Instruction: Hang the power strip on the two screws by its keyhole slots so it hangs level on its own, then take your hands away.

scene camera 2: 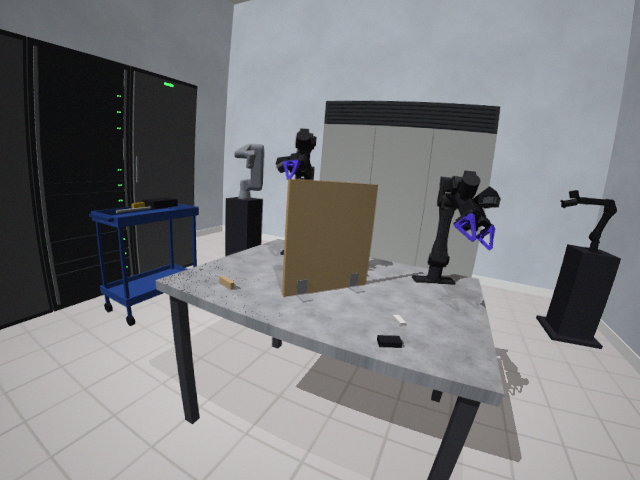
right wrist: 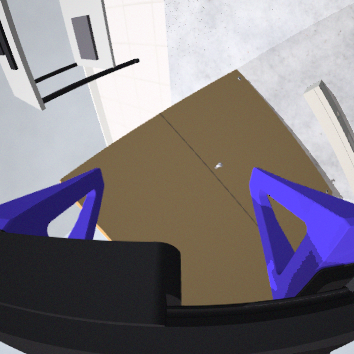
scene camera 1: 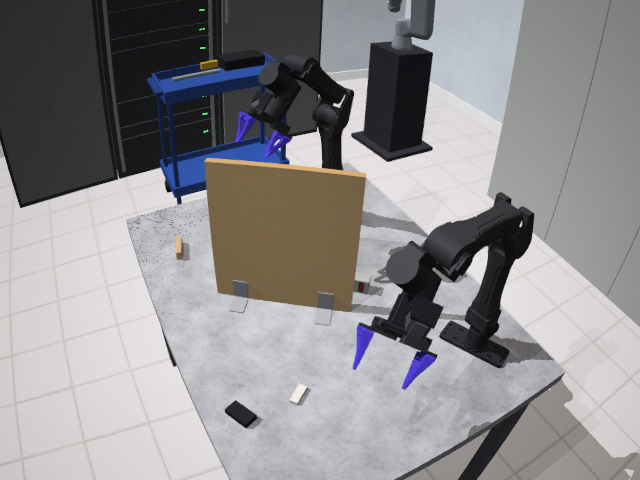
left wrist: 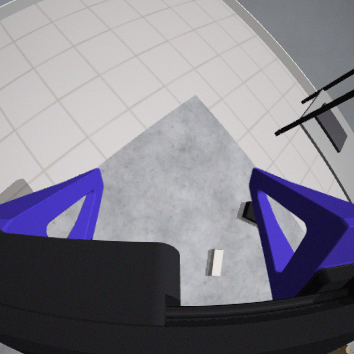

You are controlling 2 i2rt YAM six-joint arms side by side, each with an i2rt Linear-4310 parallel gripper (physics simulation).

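Places are measured from the left arm's base along level axes (x ahead, y left, z up), in millimetres.
Where they show: left gripper, fingertip midpoint: (scene camera 2: 482, 245) (scene camera 1: 379, 379) (left wrist: 175, 176); right gripper, fingertip midpoint: (right wrist: 176, 175) (scene camera 1: 251, 149); left arm's base, origin of the base link: (scene camera 2: 433, 280) (scene camera 1: 474, 345).
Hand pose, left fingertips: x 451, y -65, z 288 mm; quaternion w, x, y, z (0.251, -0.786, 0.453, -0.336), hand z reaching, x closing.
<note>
Things, the pixels of their top centre, and the offset from my left fingertips.
- off-white power strip, middle of its top: (right wrist: 344, 154) dx -394, dy -419, dz -243 mm
- upright brown board, middle of its top: (right wrist: 171, 301) (scene camera 1: 283, 165) (scene camera 2: 336, 181) dx -266, dy -444, dz +132 mm
- small screw, middle of its top: (right wrist: 216, 166) dx -244, dy -515, dz -40 mm
- black block, middle of its top: (scene camera 1: 240, 412) (left wrist: 258, 213) (scene camera 2: 389, 338) dx +93, dy -270, dz -272 mm
- white block, middle of its top: (left wrist: 217, 262) (scene camera 1: 298, 393) (scene camera 2: 399, 318) dx -41, dy -209, dz -277 mm
- tan block, middle of its top: (scene camera 1: 178, 244) (scene camera 2: 226, 279) dx -215, dy -830, dz -261 mm
The off-white power strip (right wrist: 331, 116) lies on the table behind the board. Its end with a red switch (scene camera 1: 361, 285) shows past the board's lower right edge in scene camera 1. The upright brown board (scene camera 1: 284, 232) (scene camera 2: 330, 237) (right wrist: 165, 200) has a small screw (right wrist: 218, 165) sticking out near its centre line in the right wrist view. I cannot make out the second hanging screw. My right gripper (scene camera 1: 252, 148) (right wrist: 176, 175) is open and empty, above and behind the board's top edge. My left gripper (scene camera 1: 379, 377) (scene camera 2: 482, 243) (left wrist: 175, 176) is open and empty above the table.
A black block (scene camera 1: 240, 413) (scene camera 2: 389, 341) (left wrist: 249, 212) and a white block (scene camera 1: 298, 394) (scene camera 2: 399, 319) (left wrist: 216, 262) lie in front of the board. A tan block (scene camera 1: 178, 247) (scene camera 2: 226, 282) lies left of it. Metal brackets (scene camera 1: 324, 308) (scene camera 1: 239, 296) stand at the board's foot. A blue cart (scene camera 1: 214, 88) (scene camera 2: 155, 214) stands beyond.
</note>
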